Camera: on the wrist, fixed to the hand. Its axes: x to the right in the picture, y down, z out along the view.
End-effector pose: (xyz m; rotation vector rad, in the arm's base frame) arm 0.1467 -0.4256 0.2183 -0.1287 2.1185 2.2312
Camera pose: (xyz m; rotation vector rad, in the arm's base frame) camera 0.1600 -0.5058 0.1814 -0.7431 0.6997 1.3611
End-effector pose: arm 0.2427 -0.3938 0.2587 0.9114 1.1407 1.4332
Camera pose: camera 0.1748 -0.4162 0.2052 -0.0240 0.7300 0.1068
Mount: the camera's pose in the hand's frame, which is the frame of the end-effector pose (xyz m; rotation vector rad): -0.0084 -0.0338 -0.0822 -0.3864 -0.5186 -1.5068
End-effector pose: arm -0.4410 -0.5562 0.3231 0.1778 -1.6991 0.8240
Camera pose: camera -0.3554 -0.5342 0.3357 1.2738 -1.5641 -0.7169
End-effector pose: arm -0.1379 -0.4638 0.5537 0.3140 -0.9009 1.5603
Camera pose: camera -0.0806 -0.4145 0.5063 0.8700 -0.9263 -0.1017
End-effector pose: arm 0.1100 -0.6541 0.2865 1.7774 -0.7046 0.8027
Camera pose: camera 0.1150 -0.5651 0.2824 1.5781 0.2771 -0.7682
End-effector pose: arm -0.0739 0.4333 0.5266 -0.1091 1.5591 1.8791
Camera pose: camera -0.0778 0.3576 0.4794 -0.6807 0.3737 0.7929
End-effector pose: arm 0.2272 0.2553 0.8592 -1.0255 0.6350 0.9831
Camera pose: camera 0.2540 0.1711 0.8462 -1.1455 -0.7729 -0.0426
